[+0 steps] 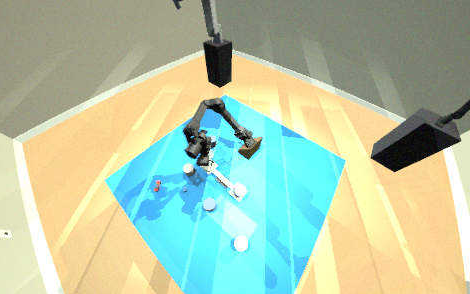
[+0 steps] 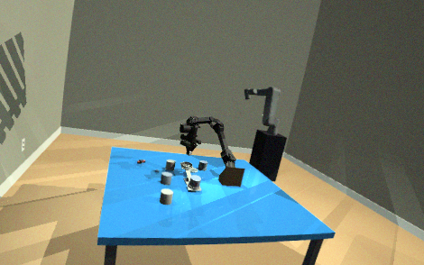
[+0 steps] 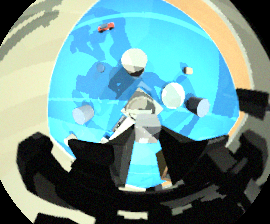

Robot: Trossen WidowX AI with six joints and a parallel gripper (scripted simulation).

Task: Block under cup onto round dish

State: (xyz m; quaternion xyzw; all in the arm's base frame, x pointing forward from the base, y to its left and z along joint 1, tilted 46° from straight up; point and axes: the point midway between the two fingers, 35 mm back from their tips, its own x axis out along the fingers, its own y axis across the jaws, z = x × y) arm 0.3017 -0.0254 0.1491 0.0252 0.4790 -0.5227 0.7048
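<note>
The round dish lies 70 mm behind my gripper tip, 110 mm to the right of it and 160 mm below it. Round my gripper tip: small red thing (320 mm ahead, 170 mm to the right, 150 mm below); grey block (10 mm above).
</note>
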